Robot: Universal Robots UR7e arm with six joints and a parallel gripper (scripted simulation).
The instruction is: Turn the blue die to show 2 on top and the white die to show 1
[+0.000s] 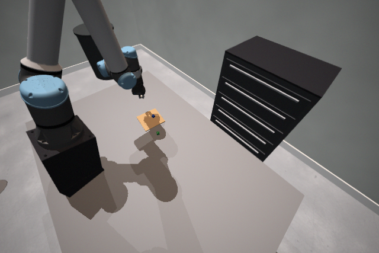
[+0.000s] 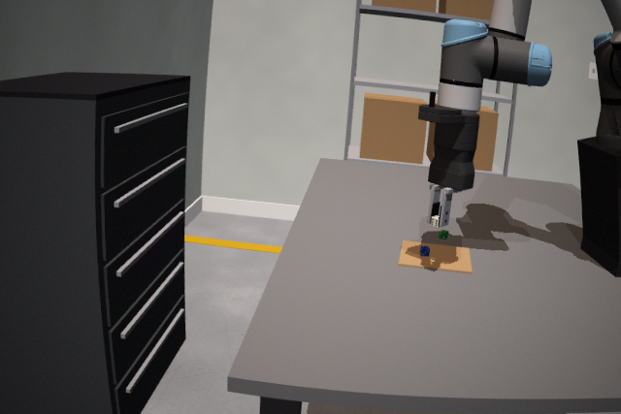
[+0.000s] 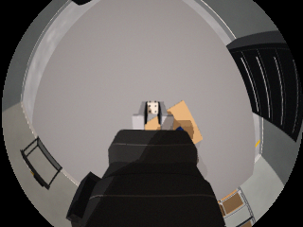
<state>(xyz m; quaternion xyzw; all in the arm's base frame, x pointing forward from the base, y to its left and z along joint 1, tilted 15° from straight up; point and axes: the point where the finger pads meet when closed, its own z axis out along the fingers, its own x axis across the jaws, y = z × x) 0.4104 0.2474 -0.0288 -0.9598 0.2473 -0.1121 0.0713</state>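
Right now the orange mat is 120 mm to the right of my hand and 120 mm below it. From my hand the other things lie so: green die (250 mm to the right, 110 mm below); then white die (10 mm below); then blue die (110 mm to the right, 110 mm below, 20 mm ahead).
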